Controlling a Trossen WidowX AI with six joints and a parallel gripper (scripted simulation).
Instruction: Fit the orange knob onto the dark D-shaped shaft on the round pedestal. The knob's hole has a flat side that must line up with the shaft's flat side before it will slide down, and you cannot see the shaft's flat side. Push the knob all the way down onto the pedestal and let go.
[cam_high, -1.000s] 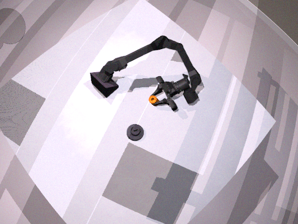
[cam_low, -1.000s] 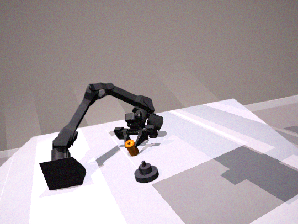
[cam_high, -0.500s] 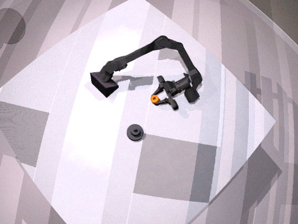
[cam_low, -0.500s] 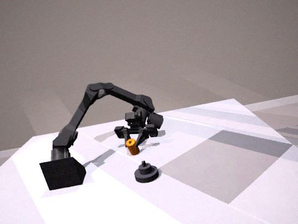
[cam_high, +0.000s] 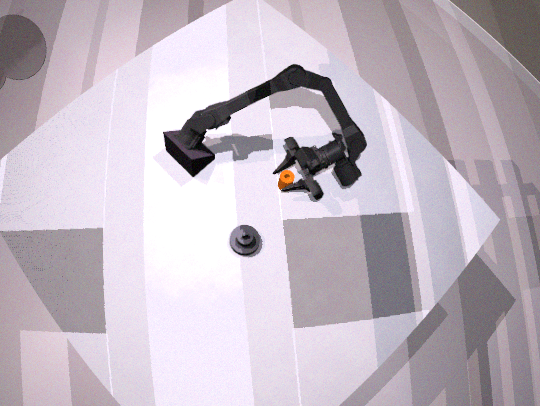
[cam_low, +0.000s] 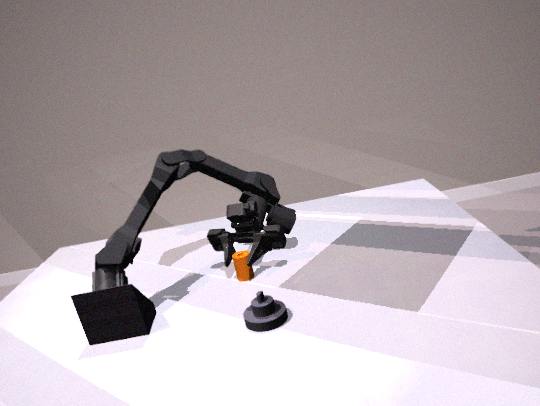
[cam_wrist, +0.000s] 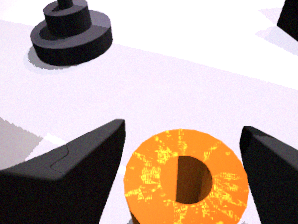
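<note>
Right now my gripper tip is 30 mm to the right of the orange knob, 20 mm above it and 10 mm short of it. From my gripper tip the other things lie so: dark round pedestal 180 mm to the right, 50 mm ahead, 20 mm below.
</note>
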